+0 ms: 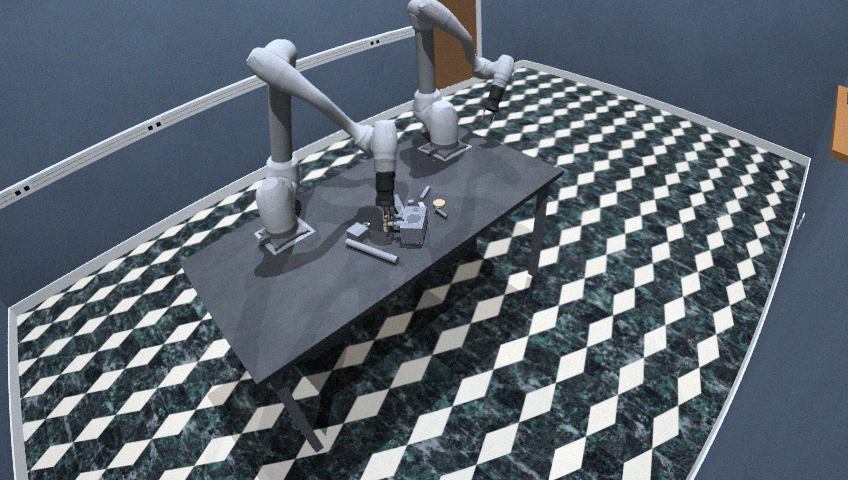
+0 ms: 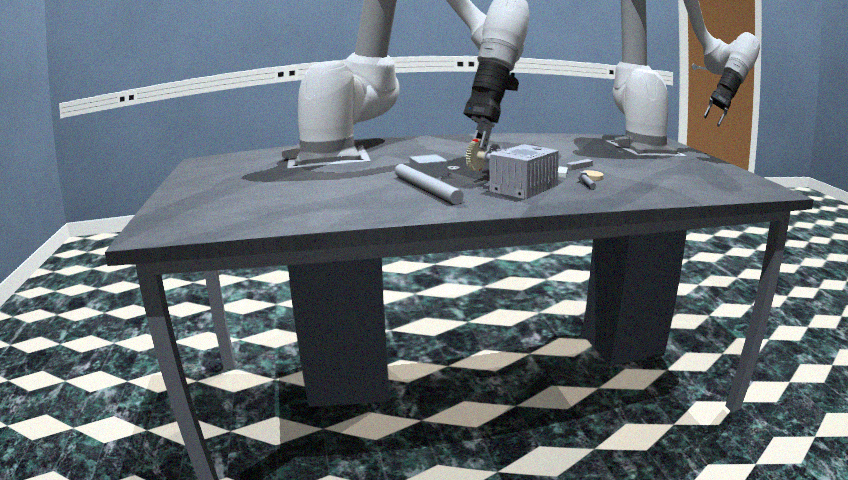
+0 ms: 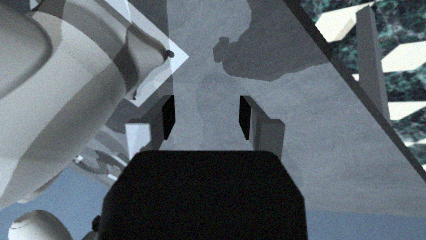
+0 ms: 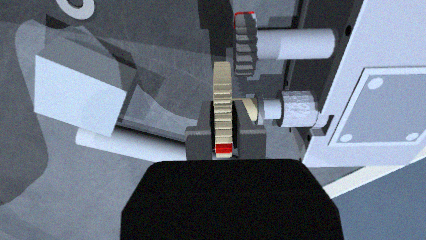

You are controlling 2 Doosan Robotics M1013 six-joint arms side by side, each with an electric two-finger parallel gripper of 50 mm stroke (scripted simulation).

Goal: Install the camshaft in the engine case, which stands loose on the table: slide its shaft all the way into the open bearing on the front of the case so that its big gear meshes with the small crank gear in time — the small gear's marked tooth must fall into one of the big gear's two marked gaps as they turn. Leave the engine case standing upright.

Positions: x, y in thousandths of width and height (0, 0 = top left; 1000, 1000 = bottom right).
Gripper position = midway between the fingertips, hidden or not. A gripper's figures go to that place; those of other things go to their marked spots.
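My right gripper (image 4: 522, 481), 16 cm from the lens. Big cream gear (image 4: 607, 452), 17 cm from the lens. Engine case (image 4: 823, 440), 17 cm from the lens. Grey block (image 4: 175, 352), 23 cm from the lens. Marked spots on the block and the case, 21 cm apart.
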